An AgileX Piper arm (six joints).
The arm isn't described. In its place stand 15 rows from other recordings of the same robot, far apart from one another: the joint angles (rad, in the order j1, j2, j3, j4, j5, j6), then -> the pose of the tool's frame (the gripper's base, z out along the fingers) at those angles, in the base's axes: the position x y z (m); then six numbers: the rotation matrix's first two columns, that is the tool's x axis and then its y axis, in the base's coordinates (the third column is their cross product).
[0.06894 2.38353 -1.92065 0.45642 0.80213 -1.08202] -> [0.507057 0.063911 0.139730 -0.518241 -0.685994 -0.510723 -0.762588 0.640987 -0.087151]
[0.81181 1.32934 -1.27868 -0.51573 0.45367 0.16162] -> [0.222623 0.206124 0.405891 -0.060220 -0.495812 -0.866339 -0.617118 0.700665 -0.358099]
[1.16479 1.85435 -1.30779 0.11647 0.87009 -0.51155] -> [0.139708 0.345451 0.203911 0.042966 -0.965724 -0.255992 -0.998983 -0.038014 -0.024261]
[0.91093 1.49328 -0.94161 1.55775 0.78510 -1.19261] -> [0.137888 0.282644 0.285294 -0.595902 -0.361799 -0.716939 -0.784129 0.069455 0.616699]
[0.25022 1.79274 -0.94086 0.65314 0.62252 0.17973] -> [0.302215 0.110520 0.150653 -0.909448 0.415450 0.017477 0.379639 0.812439 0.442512]
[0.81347 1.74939 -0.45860 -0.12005 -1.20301 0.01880] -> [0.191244 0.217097 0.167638 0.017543 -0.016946 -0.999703 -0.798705 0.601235 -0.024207]
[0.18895 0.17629 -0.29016 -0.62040 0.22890 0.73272] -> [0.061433 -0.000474 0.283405 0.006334 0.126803 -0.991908 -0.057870 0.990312 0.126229]
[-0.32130 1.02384 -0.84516 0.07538 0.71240 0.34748] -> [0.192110 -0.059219 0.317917 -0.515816 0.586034 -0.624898 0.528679 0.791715 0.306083]
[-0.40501 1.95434 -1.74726 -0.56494 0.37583 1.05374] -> [0.428363 -0.203100 0.324141 -0.067103 0.559764 -0.825931 0.672213 0.637085 0.377163]
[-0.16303 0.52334 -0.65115 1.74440 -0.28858 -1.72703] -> [0.095682 -0.041590 0.386806 0.171425 -0.004173 -0.985188 0.424593 0.902670 0.070057]
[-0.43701 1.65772 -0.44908 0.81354 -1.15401 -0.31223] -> [0.209247 -0.164489 0.176324 -0.026484 0.088483 -0.995726 0.920146 0.391441 0.010311]
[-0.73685 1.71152 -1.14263 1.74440 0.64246 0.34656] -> [0.316902 -0.215018 0.275104 0.248518 0.696798 0.672838 0.146146 -0.713652 0.685085]
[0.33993 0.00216 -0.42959 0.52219 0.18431 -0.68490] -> [0.006766 0.011216 0.336237 0.392355 -0.040005 -0.918943 -0.351515 0.916701 -0.189992]
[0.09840 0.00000 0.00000 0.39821 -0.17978 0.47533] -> [0.053729 -0.001036 0.228095 0.137362 0.778310 -0.612671 -0.210343 0.627347 0.749794]
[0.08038 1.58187 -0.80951 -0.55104 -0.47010 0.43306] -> [0.332042 0.048399 0.239162 -0.250801 -0.086571 -0.964160 -0.323244 0.946315 -0.000885]
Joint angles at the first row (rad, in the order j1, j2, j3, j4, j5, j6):
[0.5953 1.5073 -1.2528 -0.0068 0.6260 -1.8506]
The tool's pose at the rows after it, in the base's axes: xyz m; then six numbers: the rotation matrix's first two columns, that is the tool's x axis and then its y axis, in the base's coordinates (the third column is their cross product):
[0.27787 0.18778 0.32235 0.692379 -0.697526 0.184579 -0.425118 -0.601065 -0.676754]
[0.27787 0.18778 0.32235 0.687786 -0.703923 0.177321 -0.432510 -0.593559 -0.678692]
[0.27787 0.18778 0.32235 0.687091 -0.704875 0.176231 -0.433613 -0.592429 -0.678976]
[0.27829 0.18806 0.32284 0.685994 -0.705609 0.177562 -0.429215 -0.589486 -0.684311]
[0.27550 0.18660 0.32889 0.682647 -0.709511 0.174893 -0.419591 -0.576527 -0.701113]
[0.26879 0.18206 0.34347 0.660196 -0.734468 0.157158 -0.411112 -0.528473 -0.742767]
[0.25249 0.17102 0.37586 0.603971 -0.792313 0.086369 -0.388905 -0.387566 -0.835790]
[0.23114 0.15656 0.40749 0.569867 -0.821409 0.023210 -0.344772 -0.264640 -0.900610]
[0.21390 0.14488 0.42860 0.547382 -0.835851 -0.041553 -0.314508 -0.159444 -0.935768]
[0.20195 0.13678 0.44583 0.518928 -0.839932 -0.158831 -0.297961 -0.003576 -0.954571]
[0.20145 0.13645 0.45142 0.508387 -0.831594 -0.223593 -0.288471 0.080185 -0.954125]
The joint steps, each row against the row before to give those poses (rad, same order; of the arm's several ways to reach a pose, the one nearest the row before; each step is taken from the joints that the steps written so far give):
[0.0001 0.0000 0.0000 0.0000 0.0001 0.0231]
[0.0000 0.0000 0.0000 0.0000 0.0000 0.0107]
[0.0000 0.0000 0.0000 0.0000 0.0000 0.0016]
[-0.0001 0.0000 0.0000 0.0001 -0.0078 -0.0001]
[0.0000 -0.0170 0.0000 0.0067 -0.0053 0.0000]
[0.0001 -0.0417 0.0000 0.0000 -0.0128 0.0360]
[0.0000 -0.0930 0.0000 0.0000 -0.0427 0.1055]
[0.0000 -0.0997 -0.0022 0.0000 -0.0223 0.0773]
[-0.0001 -0.0727 0.0000 0.0000 -0.0184 0.0701]
[0.0000 -0.0505 0.0000 0.0001 -0.0524 0.1204]
[0.0001 -0.0050 0.0000 -0.0001 -0.0494 0.0654]

